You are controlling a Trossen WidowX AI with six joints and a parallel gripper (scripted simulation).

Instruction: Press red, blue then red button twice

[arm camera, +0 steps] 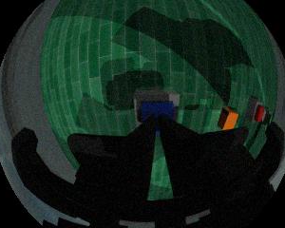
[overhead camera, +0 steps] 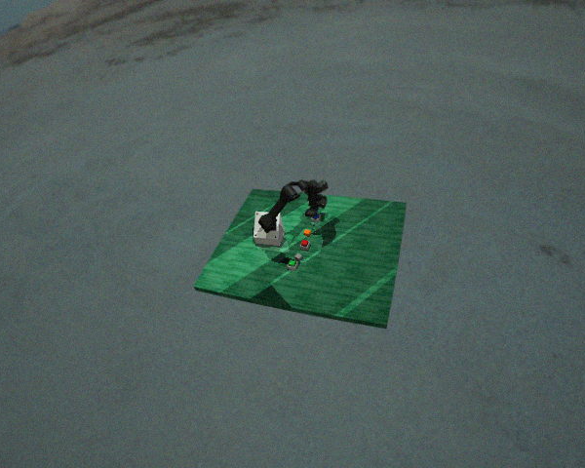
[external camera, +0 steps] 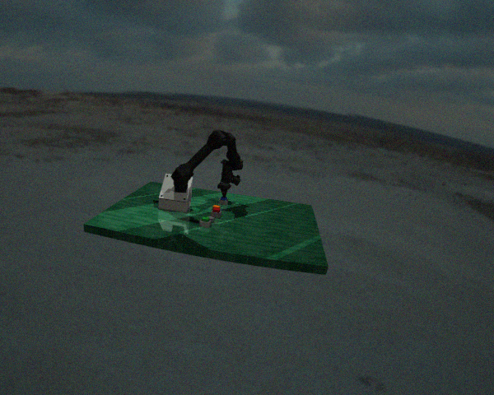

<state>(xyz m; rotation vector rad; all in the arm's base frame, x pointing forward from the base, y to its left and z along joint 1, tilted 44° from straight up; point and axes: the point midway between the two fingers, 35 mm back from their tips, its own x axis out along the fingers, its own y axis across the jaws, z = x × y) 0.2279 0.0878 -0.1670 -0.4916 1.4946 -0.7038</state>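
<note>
Now: the blue button 10 mm below my gripper tip. Round my gripper tip: grey block (320 mm to the right, 50 mm behind, 30 mm below); green button (390 mm to the right, 70 mm behind, 10 mm below); red button (230 mm to the right, 30 mm behind, 10 mm below).
</note>
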